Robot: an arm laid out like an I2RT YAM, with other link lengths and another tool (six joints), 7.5 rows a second.
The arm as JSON. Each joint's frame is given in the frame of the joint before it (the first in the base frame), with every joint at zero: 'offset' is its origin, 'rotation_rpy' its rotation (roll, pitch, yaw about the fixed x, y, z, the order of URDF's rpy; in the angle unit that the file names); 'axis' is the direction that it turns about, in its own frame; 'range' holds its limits. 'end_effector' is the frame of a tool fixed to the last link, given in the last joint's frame.
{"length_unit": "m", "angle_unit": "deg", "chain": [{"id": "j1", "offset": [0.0, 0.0, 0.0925], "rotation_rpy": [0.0, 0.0, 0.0], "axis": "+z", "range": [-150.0, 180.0]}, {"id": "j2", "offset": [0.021, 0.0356, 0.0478], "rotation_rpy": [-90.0, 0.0, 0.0], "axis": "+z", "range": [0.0, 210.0]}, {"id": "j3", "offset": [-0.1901, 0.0, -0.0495], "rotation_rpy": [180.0, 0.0, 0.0], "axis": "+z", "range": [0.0, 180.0]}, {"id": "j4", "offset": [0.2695, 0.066, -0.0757], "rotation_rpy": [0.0, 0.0, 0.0], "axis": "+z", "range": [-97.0, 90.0]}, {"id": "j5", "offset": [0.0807, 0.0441, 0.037], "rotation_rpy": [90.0, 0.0, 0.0], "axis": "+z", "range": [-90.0, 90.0]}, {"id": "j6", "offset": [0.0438, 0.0, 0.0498], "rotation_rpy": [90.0, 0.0, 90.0], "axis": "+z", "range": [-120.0, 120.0]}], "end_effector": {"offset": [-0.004, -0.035, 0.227], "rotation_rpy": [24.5, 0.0, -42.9]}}
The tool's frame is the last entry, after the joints.
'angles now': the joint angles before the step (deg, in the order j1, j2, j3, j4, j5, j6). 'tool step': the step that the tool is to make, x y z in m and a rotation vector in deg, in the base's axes. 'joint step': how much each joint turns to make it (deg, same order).
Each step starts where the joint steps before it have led.
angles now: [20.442 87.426 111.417 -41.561 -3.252 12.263]
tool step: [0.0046 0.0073 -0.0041 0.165 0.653 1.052]
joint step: [-0.004 2.132 1.854 -0.274 -1.122 0.041]
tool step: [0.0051 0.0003 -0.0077 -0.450 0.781 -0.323]
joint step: [0.026 1.308 0.704 -0.287 0.378 -0.030]
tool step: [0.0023 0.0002 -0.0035 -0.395 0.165 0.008]
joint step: [-0.062 0.439 0.022 0.102 0.036 -0.319]
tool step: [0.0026 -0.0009 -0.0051 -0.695 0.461 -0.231]
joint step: [-0.031 0.753 0.533 -0.480 0.353 -0.396]
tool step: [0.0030 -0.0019 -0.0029 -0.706 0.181 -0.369]
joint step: [-0.084 0.789 0.749 -0.402 0.475 -0.464]
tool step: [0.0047 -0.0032 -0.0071 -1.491 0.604 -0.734]
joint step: [0.018 1.501 1.466 -1.086 1.128 -0.841]
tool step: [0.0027 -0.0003 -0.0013 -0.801 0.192 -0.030]
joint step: [-0.046 1.408 1.899 -0.970 0.240 -0.642]
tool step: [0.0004 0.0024 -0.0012 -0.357 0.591 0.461]
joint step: [0.026 1.550 2.428 -1.566 -0.353 -0.286]
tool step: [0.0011 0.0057 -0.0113 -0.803 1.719 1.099]
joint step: [0.025 2.353 2.592 -2.156 -0.920 -0.576]
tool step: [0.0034 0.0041 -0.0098 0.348 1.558 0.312]
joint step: [-0.003 2.062 1.782 -1.022 -0.655 0.650]
